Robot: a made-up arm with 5 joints.
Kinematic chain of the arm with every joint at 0, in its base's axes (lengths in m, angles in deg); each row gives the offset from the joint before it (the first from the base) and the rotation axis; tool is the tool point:
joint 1: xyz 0 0 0.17 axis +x
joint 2: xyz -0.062 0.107 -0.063 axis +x
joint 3: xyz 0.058 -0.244 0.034 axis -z
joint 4: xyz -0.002 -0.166 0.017 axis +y
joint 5: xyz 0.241 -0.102 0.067 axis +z
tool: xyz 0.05 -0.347 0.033
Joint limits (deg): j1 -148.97..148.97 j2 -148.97..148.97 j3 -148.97..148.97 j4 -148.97..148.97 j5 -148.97..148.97
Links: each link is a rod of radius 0.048 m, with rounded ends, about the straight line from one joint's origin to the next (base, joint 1, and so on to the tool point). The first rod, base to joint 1, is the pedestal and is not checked.
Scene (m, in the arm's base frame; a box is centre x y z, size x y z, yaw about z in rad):
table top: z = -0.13
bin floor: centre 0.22 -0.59 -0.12 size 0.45 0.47 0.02 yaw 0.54
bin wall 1: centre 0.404 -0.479 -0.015 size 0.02 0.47 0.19 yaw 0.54
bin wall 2: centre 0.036 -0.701 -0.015 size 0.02 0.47 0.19 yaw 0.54
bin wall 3: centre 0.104 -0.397 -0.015 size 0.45 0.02 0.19 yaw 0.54
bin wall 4: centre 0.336 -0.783 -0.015 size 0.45 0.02 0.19 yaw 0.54
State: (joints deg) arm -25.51 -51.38 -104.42 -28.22 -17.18
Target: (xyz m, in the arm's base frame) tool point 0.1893 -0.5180 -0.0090
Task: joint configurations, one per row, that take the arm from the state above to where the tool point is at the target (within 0.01 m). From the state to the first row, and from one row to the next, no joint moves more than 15 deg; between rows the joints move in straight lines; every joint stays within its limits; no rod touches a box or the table.
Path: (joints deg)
1: -16.66 -40.71 -91.63 -30.85 -27.64
2: -7.81 -30.05 -78.83 -33.47 -38.11
3: 1.03 -19.38 -66.04 -36.10 -48.57
4: 9.88 -8.71 -53.24 -38.73 -59.03
5: 18.73 1.96 -40.45 -41.35 -69.50

